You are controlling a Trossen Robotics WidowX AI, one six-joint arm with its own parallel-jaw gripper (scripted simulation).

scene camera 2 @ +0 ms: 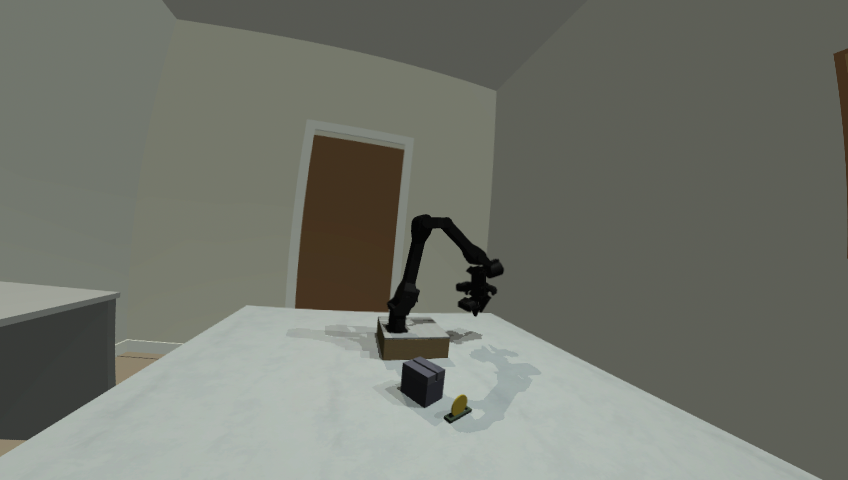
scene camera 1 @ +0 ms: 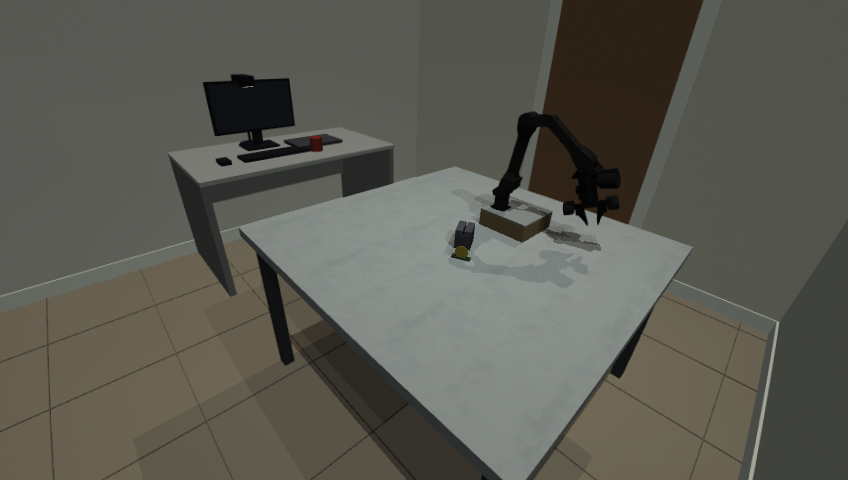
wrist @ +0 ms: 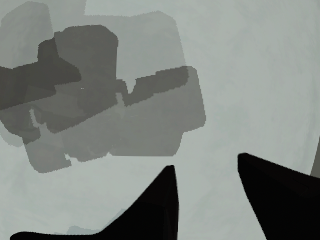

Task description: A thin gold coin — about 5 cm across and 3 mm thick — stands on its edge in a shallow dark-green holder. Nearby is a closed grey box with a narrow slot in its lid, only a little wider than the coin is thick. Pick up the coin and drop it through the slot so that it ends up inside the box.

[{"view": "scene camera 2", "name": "my gripper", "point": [477,314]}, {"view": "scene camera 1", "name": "my gripper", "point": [592,224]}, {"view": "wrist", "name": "my gripper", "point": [207,167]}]
